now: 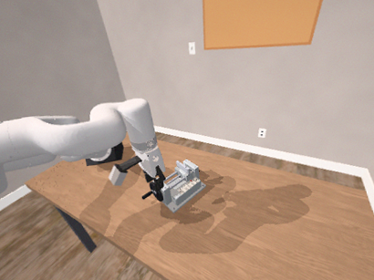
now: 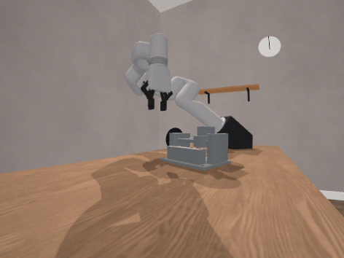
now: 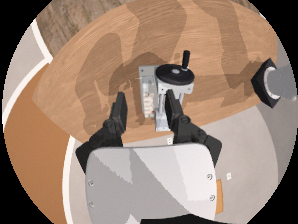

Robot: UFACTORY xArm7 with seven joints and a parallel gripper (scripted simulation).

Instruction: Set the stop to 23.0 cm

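My hand is 70 mm past the handwheel, 60 mm to the right of it and 140 mm above it. Also, from my hand: sliding stop block (70 mm ahead, 180 mm to the left, 120 mm below).
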